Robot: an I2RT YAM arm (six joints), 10 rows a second.
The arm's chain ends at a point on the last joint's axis. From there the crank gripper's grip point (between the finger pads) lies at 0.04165 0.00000 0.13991 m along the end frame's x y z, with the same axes.
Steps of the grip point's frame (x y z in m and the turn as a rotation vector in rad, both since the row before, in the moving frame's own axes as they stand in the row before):
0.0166 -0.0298 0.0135 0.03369 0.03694 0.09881
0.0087 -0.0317 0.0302 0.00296 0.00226 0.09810
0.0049 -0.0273 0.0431 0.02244 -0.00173 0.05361
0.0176 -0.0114 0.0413 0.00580 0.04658 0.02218
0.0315 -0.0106 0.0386 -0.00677 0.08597 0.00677
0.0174 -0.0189 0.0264 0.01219 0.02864 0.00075
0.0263 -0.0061 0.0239 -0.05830 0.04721 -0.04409
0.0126 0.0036 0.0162 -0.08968 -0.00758 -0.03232
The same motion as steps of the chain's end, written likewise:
0.0114 -0.0295 0.0151 0.03369 0.03694 0.09881
0.0086 -0.0354 0.0303 0.00296 0.00226 0.09810
0.0051 -0.0264 0.0430 0.02244 -0.00173 0.05361
0.0111 -0.0116 0.0434 0.00580 0.04658 0.02218
0.0196 -0.0119 0.0427 -0.00677 0.08597 0.00677
0.0134 -0.0172 0.0277 0.01219 0.02864 0.00075
0.0196 -0.0122 0.0262 -0.05830 0.04721 -0.04409
0.0135 -0.0076 0.0164 -0.08968 -0.00758 -0.03232

